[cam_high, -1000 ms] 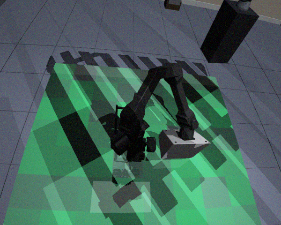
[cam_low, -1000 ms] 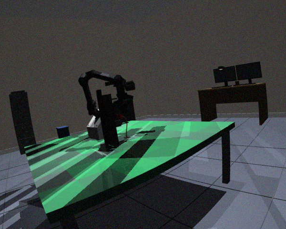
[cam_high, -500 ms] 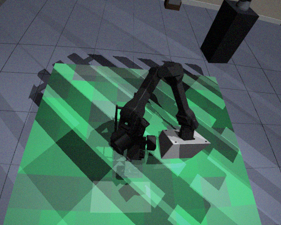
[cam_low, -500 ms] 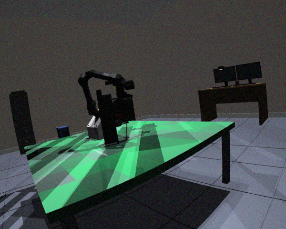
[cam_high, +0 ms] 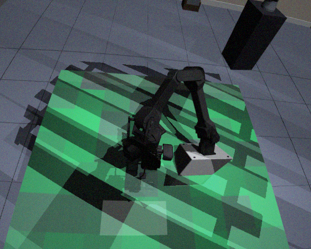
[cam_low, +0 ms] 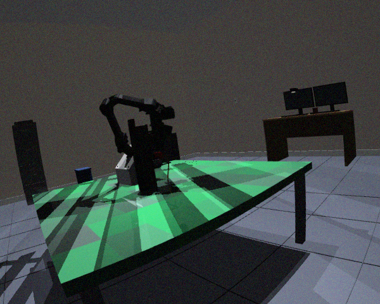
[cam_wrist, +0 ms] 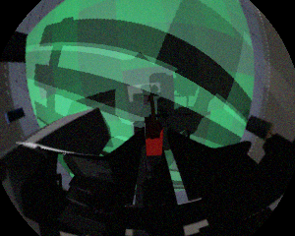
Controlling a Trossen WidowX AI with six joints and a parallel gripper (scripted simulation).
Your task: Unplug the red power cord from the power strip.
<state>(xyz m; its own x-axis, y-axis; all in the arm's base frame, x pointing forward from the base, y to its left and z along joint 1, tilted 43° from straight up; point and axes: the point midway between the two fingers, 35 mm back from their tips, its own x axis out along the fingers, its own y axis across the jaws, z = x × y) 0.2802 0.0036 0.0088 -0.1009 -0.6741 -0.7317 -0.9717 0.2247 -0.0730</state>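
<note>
Right now the red plug is 4 cm to the right of my gripper tip, 1 cm below it and 1 cm behind it.
</note>
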